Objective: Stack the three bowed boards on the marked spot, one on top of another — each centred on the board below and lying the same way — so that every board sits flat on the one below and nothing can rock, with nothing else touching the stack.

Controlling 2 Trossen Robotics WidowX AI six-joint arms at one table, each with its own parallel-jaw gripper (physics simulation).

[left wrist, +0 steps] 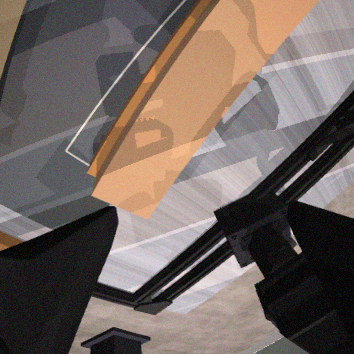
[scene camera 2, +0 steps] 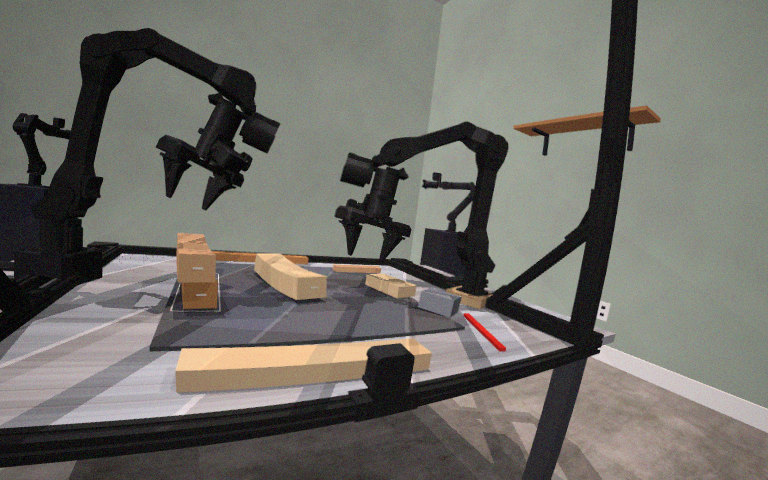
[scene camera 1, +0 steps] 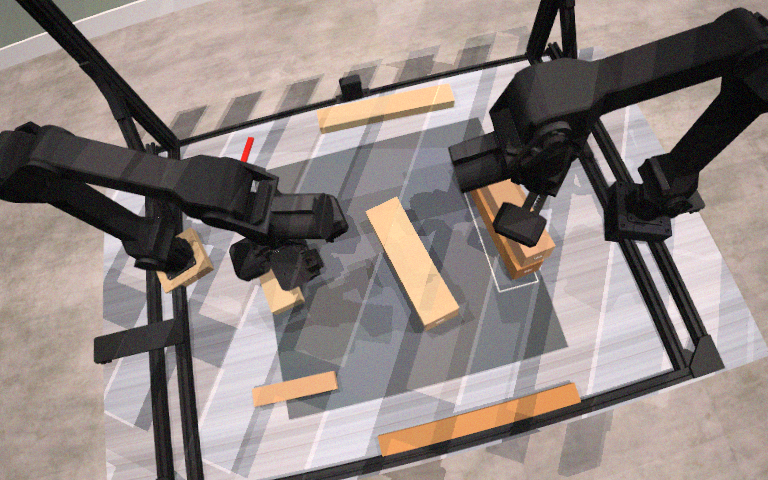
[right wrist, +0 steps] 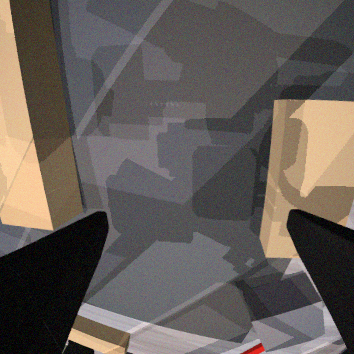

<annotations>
The left gripper is open and holds nothing. Also in view: an orange board. The right gripper is open, with nothing in its grasp. Also in view: a grey block. A pale board sits on a white-outlined marked spot. An orange plank rests on the table.
</annotations>
